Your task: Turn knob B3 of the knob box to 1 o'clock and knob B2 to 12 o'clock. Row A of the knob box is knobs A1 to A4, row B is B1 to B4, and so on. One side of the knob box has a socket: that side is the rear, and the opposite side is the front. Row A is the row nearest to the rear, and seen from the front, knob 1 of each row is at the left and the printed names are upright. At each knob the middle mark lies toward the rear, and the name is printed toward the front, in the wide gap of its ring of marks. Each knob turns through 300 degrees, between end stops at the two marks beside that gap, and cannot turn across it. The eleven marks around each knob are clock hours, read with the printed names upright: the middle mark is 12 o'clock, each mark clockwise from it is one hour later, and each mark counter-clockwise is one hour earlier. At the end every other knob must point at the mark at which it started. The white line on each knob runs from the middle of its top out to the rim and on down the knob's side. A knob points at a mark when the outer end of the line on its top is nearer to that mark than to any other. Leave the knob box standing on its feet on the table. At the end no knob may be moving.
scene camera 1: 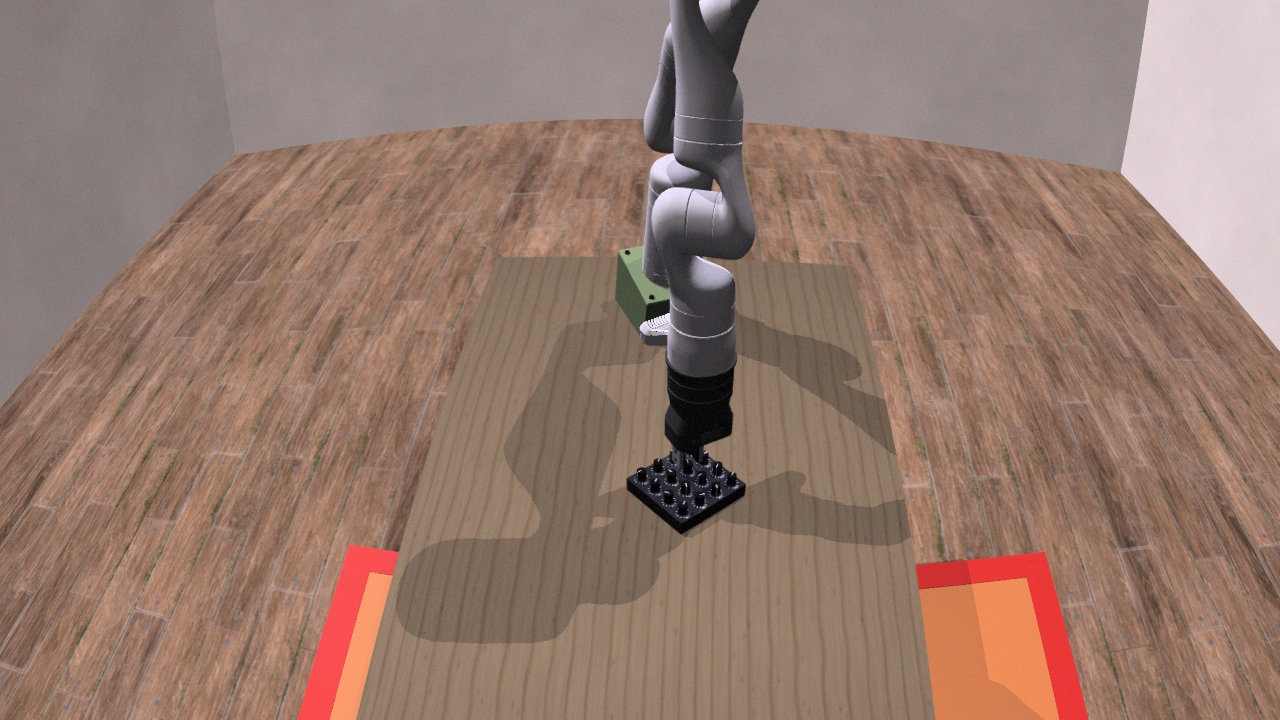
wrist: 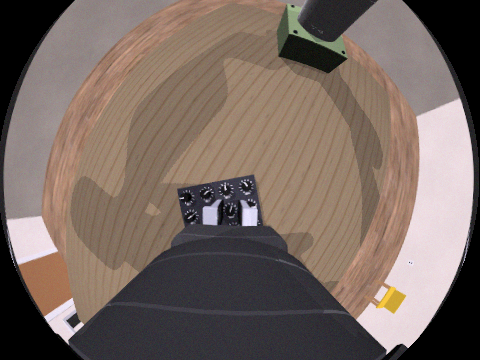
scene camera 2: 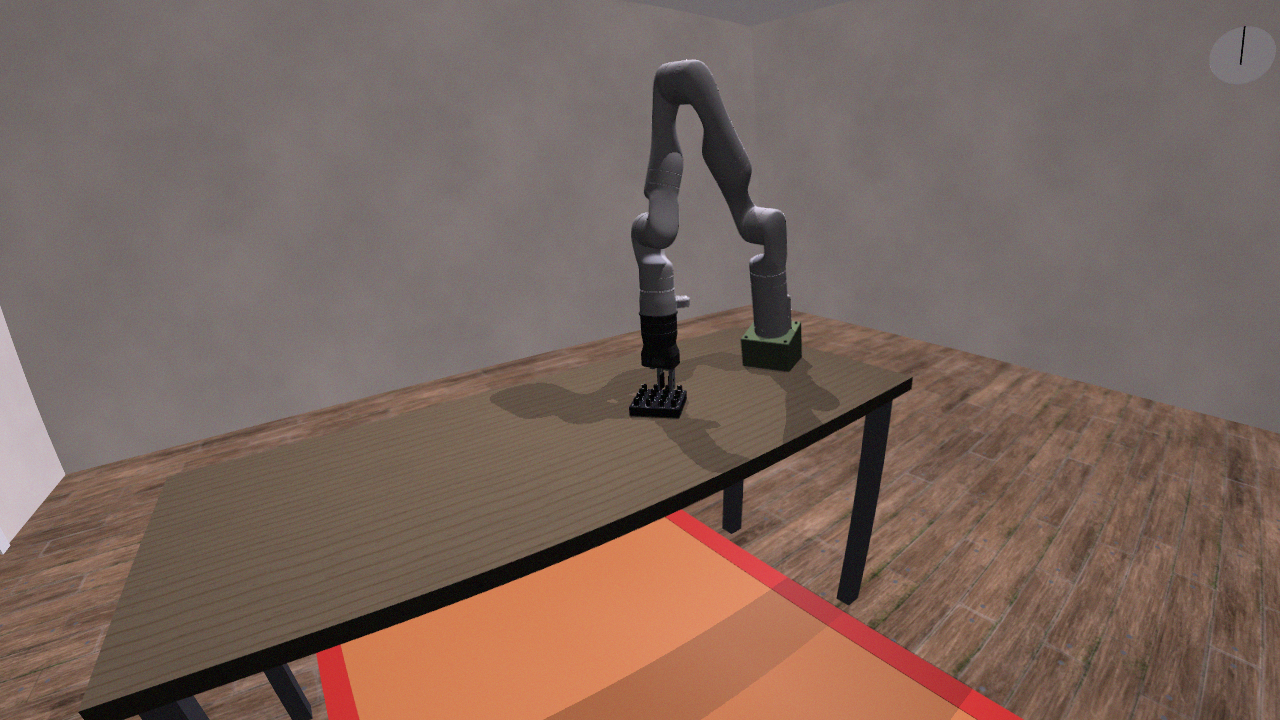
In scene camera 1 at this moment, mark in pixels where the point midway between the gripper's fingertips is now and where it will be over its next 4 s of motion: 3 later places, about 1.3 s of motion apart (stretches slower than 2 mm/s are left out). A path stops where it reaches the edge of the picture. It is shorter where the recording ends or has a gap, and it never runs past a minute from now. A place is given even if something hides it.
The gripper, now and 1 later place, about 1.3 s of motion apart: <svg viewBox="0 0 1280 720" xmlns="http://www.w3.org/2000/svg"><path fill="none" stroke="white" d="M687 460L687 423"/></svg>
